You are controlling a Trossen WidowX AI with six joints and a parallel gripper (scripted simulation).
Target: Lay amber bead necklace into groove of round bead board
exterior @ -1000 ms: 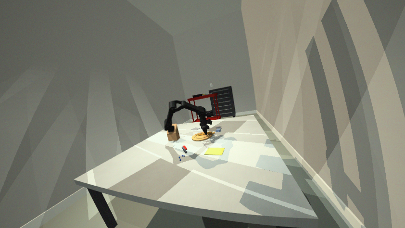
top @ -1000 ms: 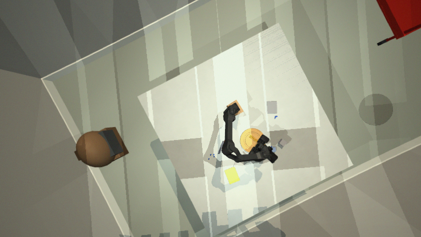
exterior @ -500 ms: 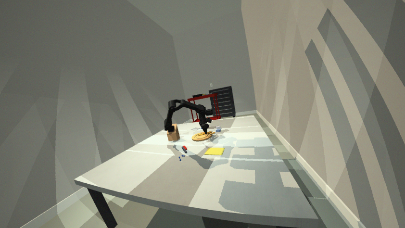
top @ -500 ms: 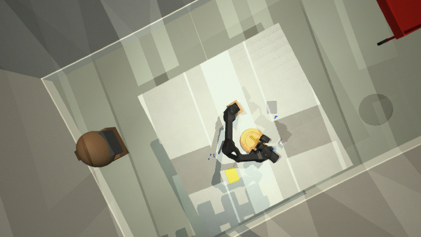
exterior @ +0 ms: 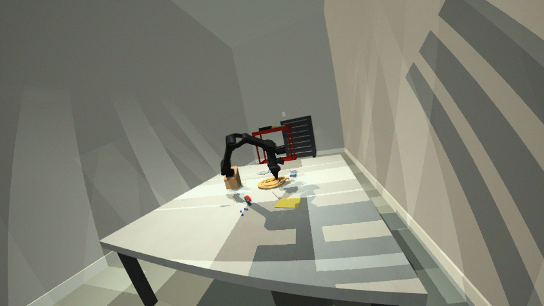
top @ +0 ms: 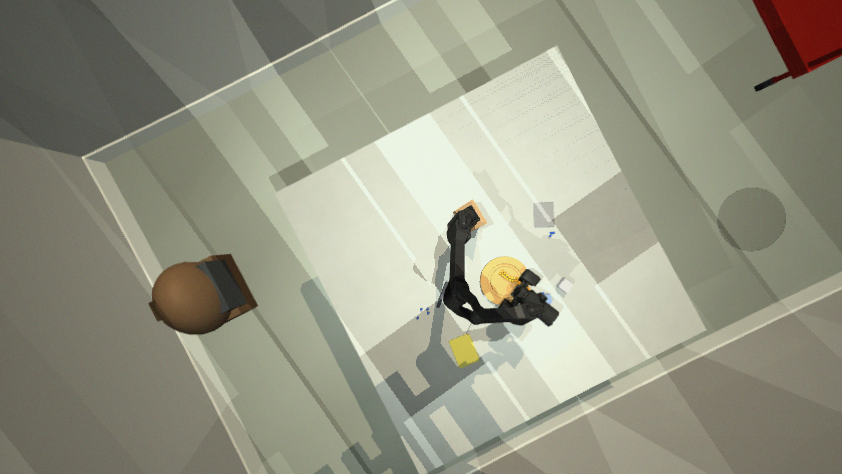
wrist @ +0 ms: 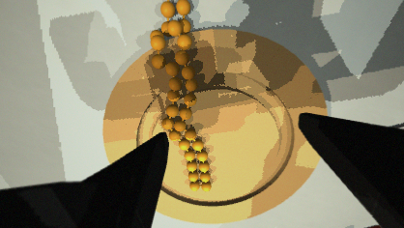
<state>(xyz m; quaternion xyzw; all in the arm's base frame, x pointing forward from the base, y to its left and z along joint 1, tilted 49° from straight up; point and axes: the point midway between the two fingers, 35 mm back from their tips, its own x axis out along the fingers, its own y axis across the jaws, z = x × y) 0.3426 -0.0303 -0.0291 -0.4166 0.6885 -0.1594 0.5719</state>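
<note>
Now: the round bead board 40 mm behind my gripper tip and 40 mm below it. Round my gripper tip: light blue cube 110 mm ahead, 100 mm to the left, 30 mm below; then red-handled tool 130 mm behind, 230 mm to the right, 30 mm below; then white cube 100 mm ahead, 190 mm to the left, 30 mm below.
</note>
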